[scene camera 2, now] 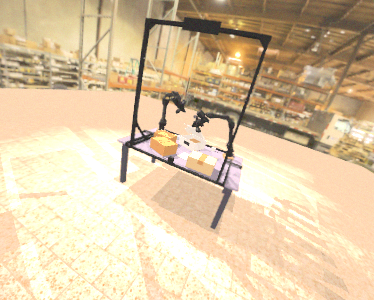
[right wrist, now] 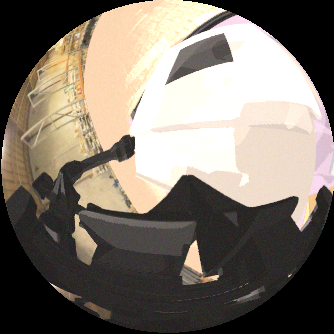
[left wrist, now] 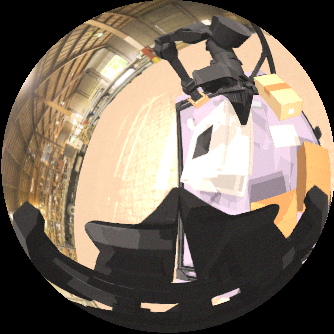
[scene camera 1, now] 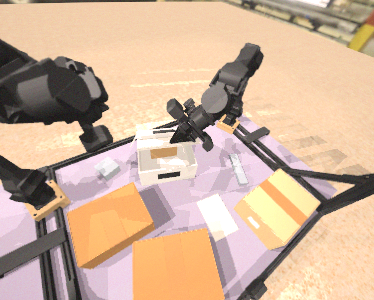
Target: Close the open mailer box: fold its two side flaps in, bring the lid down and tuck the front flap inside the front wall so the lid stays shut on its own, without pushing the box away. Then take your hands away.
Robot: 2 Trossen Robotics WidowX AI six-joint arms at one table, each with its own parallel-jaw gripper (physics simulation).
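Pixels of known places: left gripper, fingertip midpoint: (scene camera 2: 185, 112) (right wrist: 62, 170) (left wrist: 176, 191) (scene camera 1: 108, 108); right gripper, fingertip midpoint: (scene camera 2: 191, 126) (right wrist: 186, 179) (left wrist: 243, 124) (scene camera 1: 170, 142); left arm's base, link origin: (scene camera 1: 43, 197); right arm's base, link origin: (scene camera 2: 228, 155) (left wrist: 196, 96) (scene camera 1: 229, 121).
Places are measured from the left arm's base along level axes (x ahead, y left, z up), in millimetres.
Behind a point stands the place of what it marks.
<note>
The white mailer box (scene camera 1: 145, 175) @(x 287, y -200, z 32 mm) (scene camera 2: 187, 144) @(x 373, y -273, z 1 mm) stands open at the back of the table. Its lid (scene camera 1: 146, 134) @(x 365, y -132, z 146 mm) (left wrist: 222, 132) @(x 382, y -203, z 188 mm) (right wrist: 190, 105) @(x 400, y -209, z 178 mm) is raised at the back, and a brown patch (scene camera 1: 164, 152) @(x 435, y -150, z -7 mm) shows in the opening behind the front wall. I cannot tell how the side flaps lie. My right gripper (scene camera 1: 175, 140) @(x 364, y -250, z 198 mm) (scene camera 2: 198, 129) (left wrist: 243, 124) @(x 364, y -250, z 198 mm) (right wrist: 186, 179) @(x 364, y -250, z 198 mm) is shut and empty, with its fingertips close to the lid; contact is unclear. My left gripper (scene camera 2: 183, 110) @(x 263, y -129, z 311 mm) (left wrist: 176, 191) @(x 263, y -129, z 311 mm) is shut and empty, high to the left of the box; its fingertips are unclear in scene camera 1.
Two orange cartons (scene camera 1: 110, 220) @(x 109, y -250, z 47 mm) (scene camera 1: 177, 265) @(x 158, y -479, z 53 mm) lie in front of the box, and a taped carton (scene camera 1: 277, 209) @(x 496, y -632, z 54 mm) lies at the right. A white sheet (scene camera 1: 217, 216) @(x 376, y -490, z -41 mm), a grey strip (scene camera 1: 238, 169) @(x 612, y -447, z -29 mm) and a small white block (scene camera 1: 107, 168) @(x 216, y -43, z -10 mm) lie nearby. A black frame surrounds the table.
</note>
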